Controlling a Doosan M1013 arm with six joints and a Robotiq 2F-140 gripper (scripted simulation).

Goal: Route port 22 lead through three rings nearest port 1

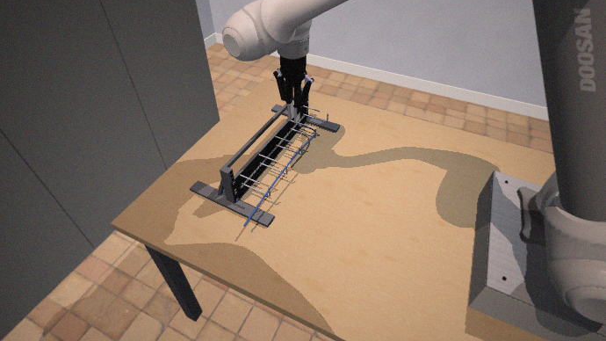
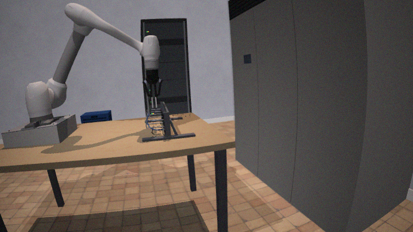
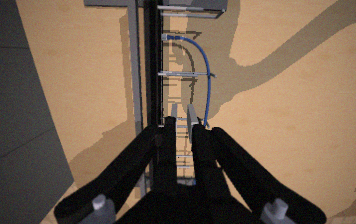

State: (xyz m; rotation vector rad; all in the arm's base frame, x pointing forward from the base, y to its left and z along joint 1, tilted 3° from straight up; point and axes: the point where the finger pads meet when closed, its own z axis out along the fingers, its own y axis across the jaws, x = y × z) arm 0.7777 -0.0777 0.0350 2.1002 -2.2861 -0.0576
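Now: hand 11 cm above the rack, 6 cm short of it and 4 cm to the right of it.
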